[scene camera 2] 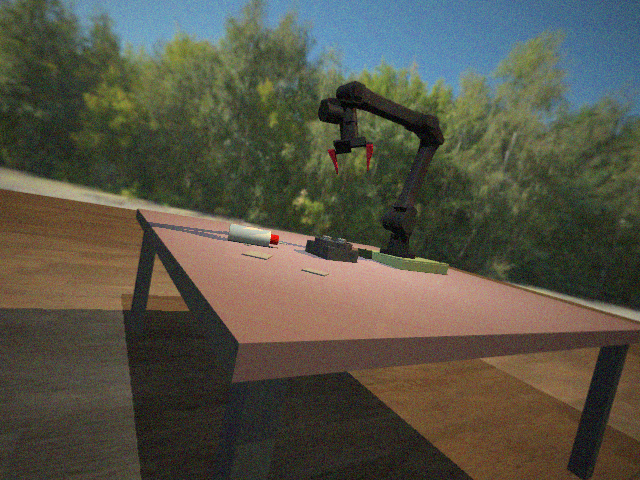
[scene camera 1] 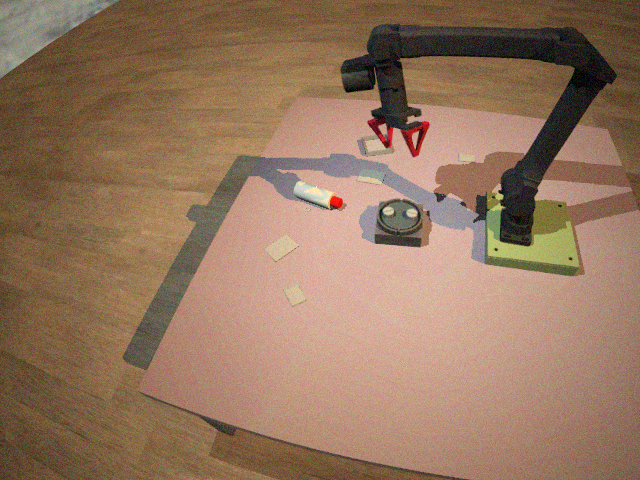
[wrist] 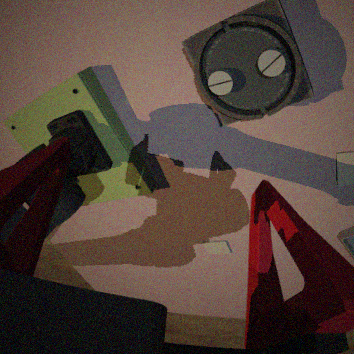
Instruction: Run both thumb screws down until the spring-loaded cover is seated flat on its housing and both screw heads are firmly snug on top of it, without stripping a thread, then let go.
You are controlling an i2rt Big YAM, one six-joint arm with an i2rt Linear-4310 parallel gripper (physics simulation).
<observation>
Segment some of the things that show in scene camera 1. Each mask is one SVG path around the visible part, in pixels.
My gripper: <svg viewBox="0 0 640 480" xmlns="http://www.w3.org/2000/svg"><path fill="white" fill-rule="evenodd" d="M378 88L382 107L371 111L374 119L368 120L368 125L379 137L385 148L391 147L393 127L400 129L412 156L417 157L430 126L429 122L414 121L406 124L408 117L412 115L419 117L422 114L421 109L408 107L405 84L400 86L400 88L396 88L396 92L393 92L393 89L384 90ZM419 131L415 149L412 134ZM385 123L387 126L387 141L378 128L379 125Z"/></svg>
A white tube with red cap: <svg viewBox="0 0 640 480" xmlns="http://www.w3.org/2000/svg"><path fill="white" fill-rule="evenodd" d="M294 187L294 195L328 209L332 207L340 208L342 206L343 200L338 198L336 193L302 181L297 182Z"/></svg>
</observation>
